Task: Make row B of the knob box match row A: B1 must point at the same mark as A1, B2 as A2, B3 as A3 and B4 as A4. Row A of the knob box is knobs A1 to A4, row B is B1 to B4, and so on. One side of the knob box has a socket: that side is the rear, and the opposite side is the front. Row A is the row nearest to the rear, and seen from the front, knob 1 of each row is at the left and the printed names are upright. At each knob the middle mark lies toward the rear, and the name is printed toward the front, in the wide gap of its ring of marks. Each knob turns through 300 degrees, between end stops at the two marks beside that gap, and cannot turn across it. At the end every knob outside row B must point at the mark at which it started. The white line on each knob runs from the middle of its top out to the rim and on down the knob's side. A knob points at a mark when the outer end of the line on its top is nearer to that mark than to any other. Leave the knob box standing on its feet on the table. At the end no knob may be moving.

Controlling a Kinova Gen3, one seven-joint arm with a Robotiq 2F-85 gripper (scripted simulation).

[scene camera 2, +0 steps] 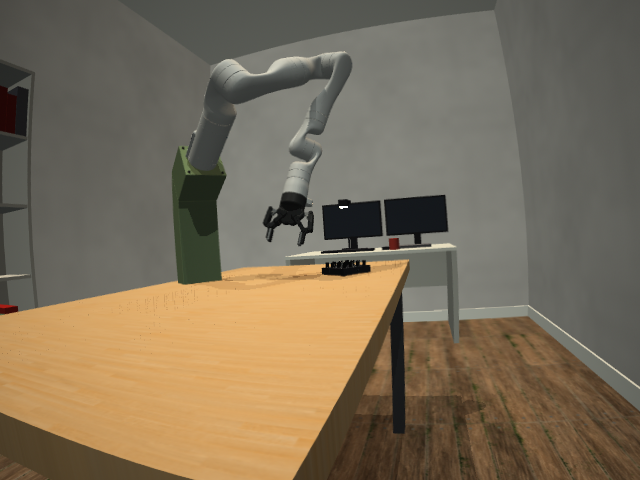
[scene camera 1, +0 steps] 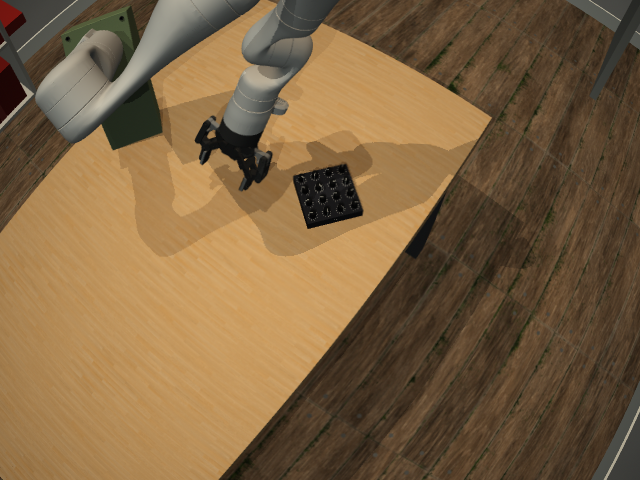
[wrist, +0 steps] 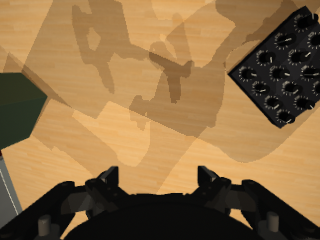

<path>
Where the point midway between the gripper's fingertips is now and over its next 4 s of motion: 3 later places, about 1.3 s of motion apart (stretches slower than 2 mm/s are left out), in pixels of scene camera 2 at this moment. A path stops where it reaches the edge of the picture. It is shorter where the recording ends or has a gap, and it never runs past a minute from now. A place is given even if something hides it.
My gripper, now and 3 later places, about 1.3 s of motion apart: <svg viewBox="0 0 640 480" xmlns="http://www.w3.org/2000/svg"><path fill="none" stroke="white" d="M283 243L294 247L304 249L316 250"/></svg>
</path>
